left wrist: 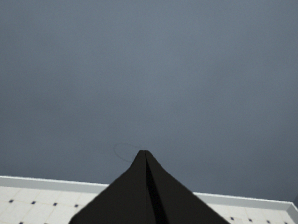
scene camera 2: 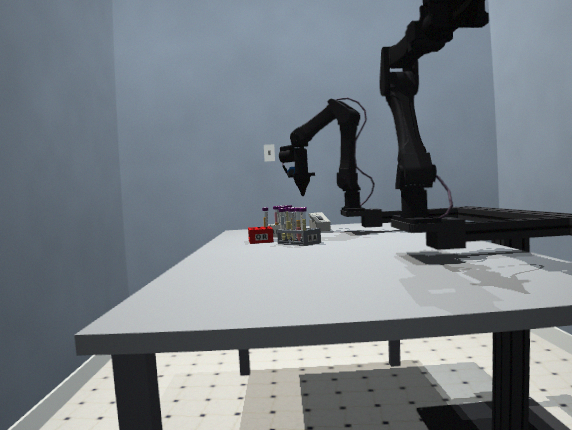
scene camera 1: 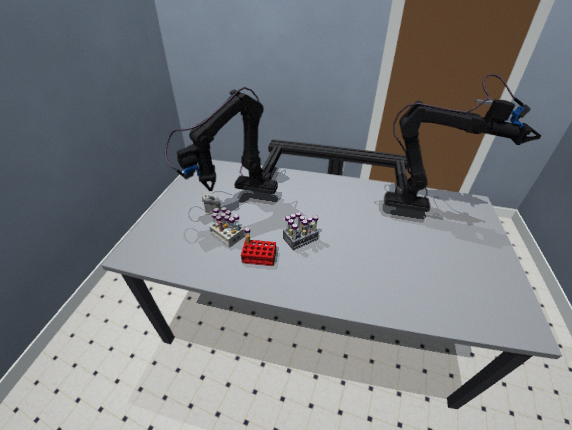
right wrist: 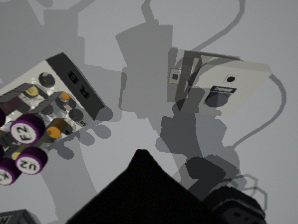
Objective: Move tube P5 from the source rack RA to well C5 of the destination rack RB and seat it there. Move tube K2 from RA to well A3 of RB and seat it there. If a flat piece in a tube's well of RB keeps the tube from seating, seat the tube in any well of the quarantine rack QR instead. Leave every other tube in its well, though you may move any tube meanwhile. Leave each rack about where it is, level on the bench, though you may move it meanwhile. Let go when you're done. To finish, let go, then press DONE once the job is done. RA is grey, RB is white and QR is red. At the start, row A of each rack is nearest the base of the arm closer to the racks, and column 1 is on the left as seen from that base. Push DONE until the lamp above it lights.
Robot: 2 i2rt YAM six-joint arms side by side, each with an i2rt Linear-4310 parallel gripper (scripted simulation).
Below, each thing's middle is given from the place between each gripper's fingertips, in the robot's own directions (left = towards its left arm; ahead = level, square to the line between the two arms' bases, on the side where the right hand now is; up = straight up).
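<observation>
As for the pale box (right wrist: 200, 73), my right hand is 8 cm past it, 4 cm to the left of it and 12 cm above it. The red rack QR (scene camera 1: 265, 254) is 19 cm ahead of my right hand, 26 cm to the left of it and 14 cm below it.
From my left hand, the red rack QR is 36 cm ahead, 103 cm to the right and 46 cm below. The pale box is 9 cm ahead of my left hand, 134 cm to the right of it and 44 cm below it.
</observation>
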